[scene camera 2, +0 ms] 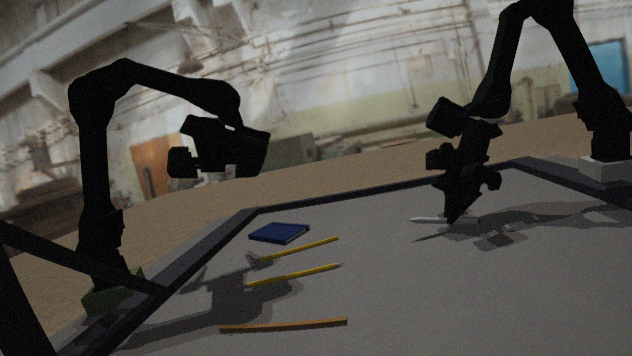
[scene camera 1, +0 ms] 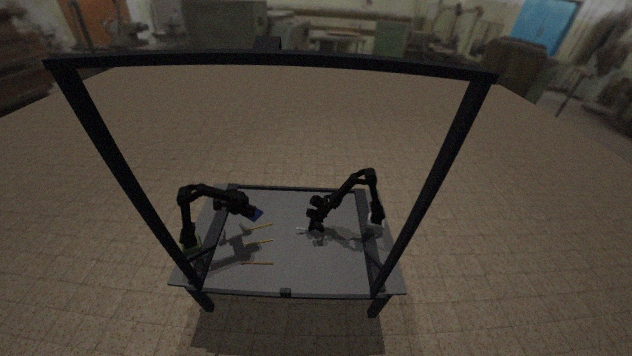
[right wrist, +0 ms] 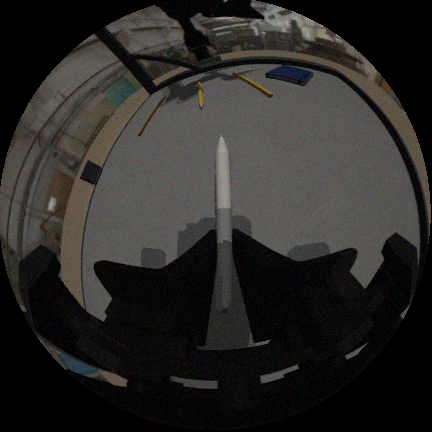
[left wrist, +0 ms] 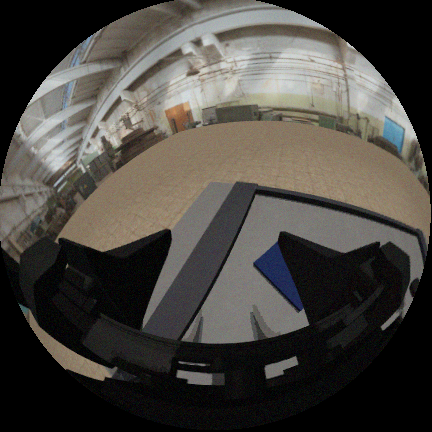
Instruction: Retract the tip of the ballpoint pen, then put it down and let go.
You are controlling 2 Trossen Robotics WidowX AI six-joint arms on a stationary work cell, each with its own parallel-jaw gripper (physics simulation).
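Frame: origin at the left arm's base, x ahead, y left, z up, level; metres.
Where they show: left gripper, between the fingertips: (scene camera 2: 216, 176) (left wrist: 226, 236); right gripper, between the fingertips: (scene camera 2: 447, 223) (scene camera 1: 308, 230) (right wrist: 223, 234); left arm's base, origin of its link: (scene camera 1: 190, 243) (right wrist: 204, 58); right arm's base, origin of its link: (scene camera 2: 611, 157) (scene camera 1: 376, 220).
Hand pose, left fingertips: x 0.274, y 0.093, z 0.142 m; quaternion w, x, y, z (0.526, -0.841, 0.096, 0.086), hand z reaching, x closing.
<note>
Things, the pixels of their top centre, and the offset from my left fingertips.
- white-and-grey ballpoint pen, centre of its top: (right wrist: 212, 221) (scene camera 2: 444, 208) (scene camera 1: 308, 227) dy -0.300, dx +0.362, dz -0.137 m
- blue notebook, centre of its top: (left wrist: 292, 270) (scene camera 2: 277, 230) (right wrist: 291, 71) (scene camera 1: 250, 211) dy +0.004, dx +0.107, dz -0.170 m
- orange-brown stick, centre of its top: (scene camera 2: 278, 324) (right wrist: 151, 111) (scene camera 1: 256, 262) dy -0.355, dx +0.022, dz -0.175 m
The white-and-grey ballpoint pen (scene camera 1: 301, 229) (scene camera 2: 425, 220) (right wrist: 223, 185) lies level at the table surface, or very close to it. Its conical end points left in both scene views and away from the fingers in the right wrist view; I cannot make out a separate writing point. My right gripper (scene camera 1: 316, 228) (scene camera 2: 451, 219) (right wrist: 223, 234) points down and is shut on the pen's grey rear part. The pen's rear end shows in shade between the fingers in the right wrist view. My left gripper (left wrist: 226, 236) is open and empty, high above the table's left side.
A blue notebook (scene camera 2: 277, 233) (left wrist: 276, 276) (right wrist: 289, 74) lies at the back left of the table. Two yellow pencils (scene camera 2: 300, 248) (scene camera 2: 295, 275) and an orange-brown stick (scene camera 1: 257, 263) (scene camera 2: 285, 325) lie in front of it. Dark frame posts (scene camera 1: 122, 175) (scene camera 1: 435, 175) stand at both sides.
</note>
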